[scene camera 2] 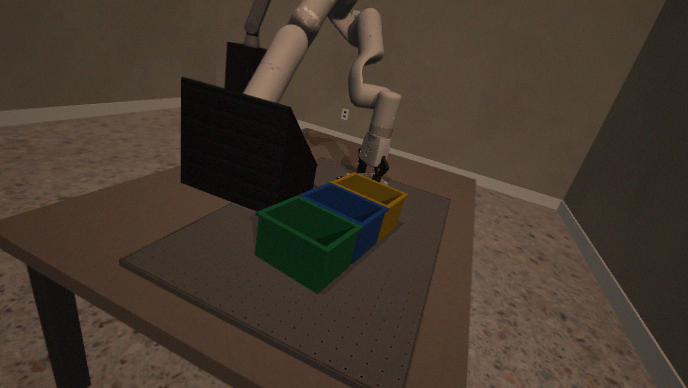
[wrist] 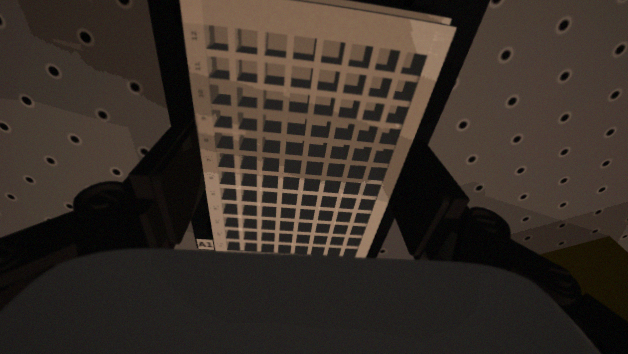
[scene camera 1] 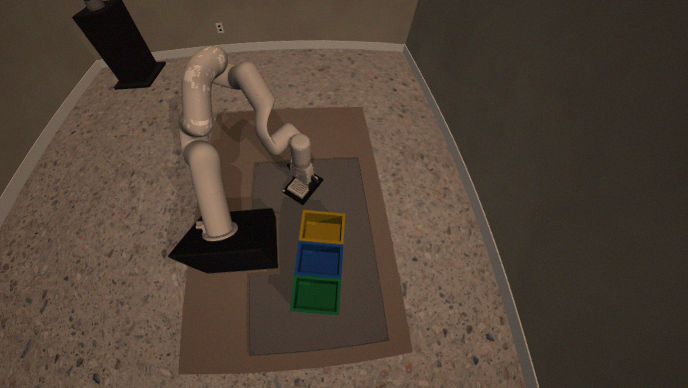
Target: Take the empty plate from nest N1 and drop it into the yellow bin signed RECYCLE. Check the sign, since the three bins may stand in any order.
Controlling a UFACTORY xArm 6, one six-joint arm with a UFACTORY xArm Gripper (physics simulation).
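Places are measured from the arm's base along level axes (x back, y left, z down), in millimetres.
Pixels of known places: gripper, fingertip midpoint: (wrist: 303, 158) (scene camera 1: 303, 182); arm's base at its link origin: (scene camera 2: 249, 119) (scene camera 1: 220, 231).
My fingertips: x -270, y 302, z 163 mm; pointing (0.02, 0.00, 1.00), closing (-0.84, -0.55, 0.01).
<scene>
For each thing: its top centre in the pictures, then the offset to it from my fingertips. "pt": a spot on its surface instead. Level surfaces: height alone.
- empty light-coloured plate at its top centre: (wrist: 302, 177) (scene camera 2: 366, 178) (scene camera 1: 302, 182) dx +3, dy -4, dz -7 mm
- green bin at a spot on its surface: (scene camera 2: 290, 255) pt dx -72, dy -557, dz -23 mm
- grey perforated board at its surface level: dz +24 mm
The empty light-coloured plate (scene camera 1: 298, 187) (wrist: 320, 15), with open wells, is between the fingers of my gripper (scene camera 1: 304, 180) (scene camera 2: 370, 175) (wrist: 303, 158). My gripper is shut on the plate's long sides and holds it level, very slightly above the black nest (scene camera 1: 302, 201) (wrist: 164, 60). The nest's A1 label shows at its corner in the wrist view; no N1 sign is readable. The yellow bin (scene camera 1: 322, 231) (scene camera 2: 392, 220) (wrist: 600, 265) stands close to the nest, at the end of the row of bins. Its inside looks empty in scene camera 1. No RECYCLE sign is readable.
The blue bin (scene camera 1: 320, 261) (scene camera 2: 369, 244) stands against the yellow one, and the green bin (scene camera 1: 316, 296) (scene camera 2: 290, 255) against the blue one. They stand on a grey perforated board (scene camera 1: 320, 335) (scene camera 2: 240, 295). The black arm base (scene camera 1: 255, 240) (scene camera 2: 235, 145) stands beside the board.
</scene>
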